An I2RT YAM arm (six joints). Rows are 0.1 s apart.
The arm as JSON. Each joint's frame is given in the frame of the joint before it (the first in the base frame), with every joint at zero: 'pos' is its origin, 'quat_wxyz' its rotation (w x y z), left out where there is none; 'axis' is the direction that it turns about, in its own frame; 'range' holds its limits. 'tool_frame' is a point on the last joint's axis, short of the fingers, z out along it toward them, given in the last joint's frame.
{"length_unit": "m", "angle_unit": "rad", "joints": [
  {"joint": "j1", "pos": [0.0, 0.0, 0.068], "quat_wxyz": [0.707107, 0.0, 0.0, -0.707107], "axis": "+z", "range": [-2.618, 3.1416]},
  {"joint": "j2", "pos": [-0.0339, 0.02, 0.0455], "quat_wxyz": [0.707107, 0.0, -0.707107, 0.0], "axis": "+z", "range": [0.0, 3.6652]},
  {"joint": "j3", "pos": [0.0, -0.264, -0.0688], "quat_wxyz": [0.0, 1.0, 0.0, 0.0], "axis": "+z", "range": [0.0, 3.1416]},
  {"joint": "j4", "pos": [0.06, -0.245, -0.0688], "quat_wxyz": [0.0, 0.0, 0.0, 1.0], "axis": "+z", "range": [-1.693, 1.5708]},
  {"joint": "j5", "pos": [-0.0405, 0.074, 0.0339], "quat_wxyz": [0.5, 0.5, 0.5, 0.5], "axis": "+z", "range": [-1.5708, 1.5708]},
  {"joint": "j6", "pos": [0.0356, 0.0, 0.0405], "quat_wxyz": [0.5, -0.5, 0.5, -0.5], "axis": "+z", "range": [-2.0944, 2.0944]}
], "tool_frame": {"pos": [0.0, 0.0, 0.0], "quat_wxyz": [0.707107, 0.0, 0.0, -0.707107]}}
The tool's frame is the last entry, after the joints.
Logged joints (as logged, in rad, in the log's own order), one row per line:
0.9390, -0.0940, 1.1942, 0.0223, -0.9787, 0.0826
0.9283, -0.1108, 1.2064, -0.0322, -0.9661, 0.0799
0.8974, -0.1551, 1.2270, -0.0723, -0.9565, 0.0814
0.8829, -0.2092, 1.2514, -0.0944, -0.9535, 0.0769
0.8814, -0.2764, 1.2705, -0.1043, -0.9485, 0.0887
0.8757, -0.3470, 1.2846, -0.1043, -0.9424, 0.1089
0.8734, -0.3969, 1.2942, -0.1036, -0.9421, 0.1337
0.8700, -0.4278, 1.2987, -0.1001, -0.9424, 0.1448
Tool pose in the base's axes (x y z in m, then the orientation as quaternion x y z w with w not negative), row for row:
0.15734, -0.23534, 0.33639, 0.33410, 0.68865, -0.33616, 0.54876
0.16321, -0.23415, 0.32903, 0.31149, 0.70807, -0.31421, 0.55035
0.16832, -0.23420, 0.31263, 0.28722, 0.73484, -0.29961, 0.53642
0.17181, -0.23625, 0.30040, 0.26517, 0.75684, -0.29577, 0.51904
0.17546, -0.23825, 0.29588, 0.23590, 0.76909, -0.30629, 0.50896
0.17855, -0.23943, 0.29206, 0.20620, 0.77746, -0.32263, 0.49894
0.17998, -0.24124, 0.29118, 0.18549, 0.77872, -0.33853, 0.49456
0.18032, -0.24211, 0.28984, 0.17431, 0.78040, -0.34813, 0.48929
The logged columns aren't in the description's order. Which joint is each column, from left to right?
Columns, left to right: j3, j6, j2, j5, j1, j4.
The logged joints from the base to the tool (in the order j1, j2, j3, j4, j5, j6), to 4 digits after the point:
-0.9787, 1.1942, 0.9390, 0.0826, 0.0223, -0.0940
-0.9661, 1.2064, 0.9283, 0.0799, -0.0322, -0.1108
-0.9565, 1.2270, 0.8974, 0.0814, -0.0723, -0.1551
-0.9535, 1.2514, 0.8829, 0.0769, -0.0944, -0.2092
-0.9485, 1.2705, 0.8814, 0.0887, -0.1043, -0.2764
-0.9424, 1.2846, 0.8757, 0.1089, -0.1043, -0.3470
-0.9421, 1.2942, 0.8734, 0.1337, -0.1036, -0.3969
-0.9424, 1.2987, 0.8700, 0.1448, -0.1001, -0.4278

